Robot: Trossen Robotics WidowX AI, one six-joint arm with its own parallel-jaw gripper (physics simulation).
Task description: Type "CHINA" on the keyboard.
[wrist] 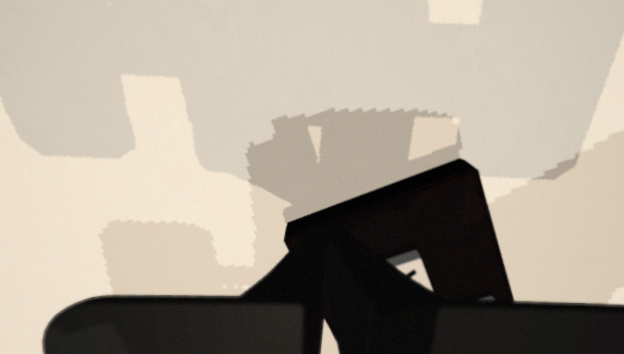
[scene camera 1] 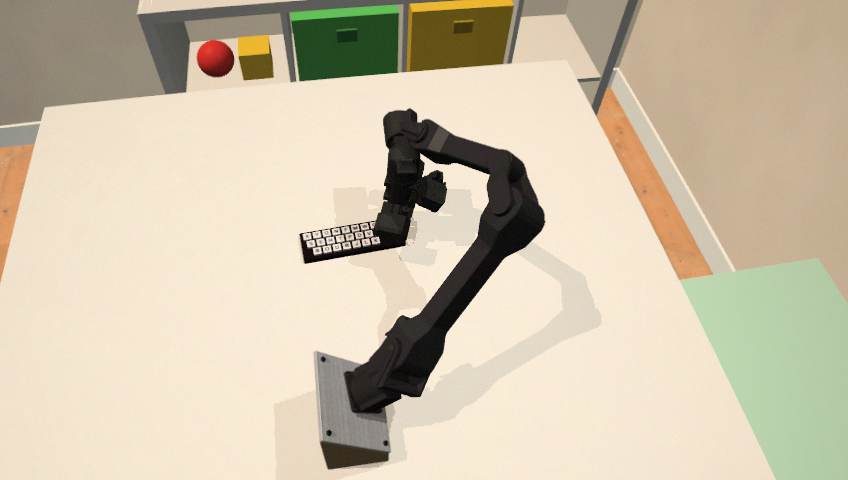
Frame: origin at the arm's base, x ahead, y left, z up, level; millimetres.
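Seen in the pictures: gripper, fingertip midpoint: (wrist: 325, 237); arm's base, origin of the base link: (scene camera 1: 362, 392).
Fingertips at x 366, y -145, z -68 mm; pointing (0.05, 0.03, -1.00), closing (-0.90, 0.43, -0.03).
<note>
Pixels of each thing's middle, then the offset from my fingertips to it. Level surfaces: height alone.
- black keyboard, body centre: (scene camera 1: 352, 238) 18 mm back, 96 mm left, 4 mm down
- white key, body centre: (wrist: 404, 277) 19 mm back, 24 mm left, 2 mm up
- table, its level: 12 mm down
A black keyboard (scene camera 1: 311, 256) (wrist: 450, 220) with rows of white letter keys lies on the table, slightly slanted. Its letters are small and mostly hard to read in the scene view. My gripper (scene camera 1: 391, 233) (wrist: 325, 237) is shut and empty, pointing down over the keyboard's right end. It hides the keys there. In the wrist view the joined dark fingertips overlap the keyboard near its short edge. Part of a white key (wrist: 419, 274) shows right of the fingertips, its letter partly covered. I cannot tell whether the fingertips touch a key.
The arm's metal base (scene camera 1: 351, 404) stands on the table (scene camera 1: 148, 309) at the front. Behind the table is a shelf unit (scene camera 1: 159, 41) with a red ball (scene camera 1: 215, 58), a yellow block (scene camera 1: 255, 57), a green bin (scene camera 1: 346, 50) and a yellow bin (scene camera 1: 461, 44). A green surface (scene camera 1: 779, 350) is at the right.
</note>
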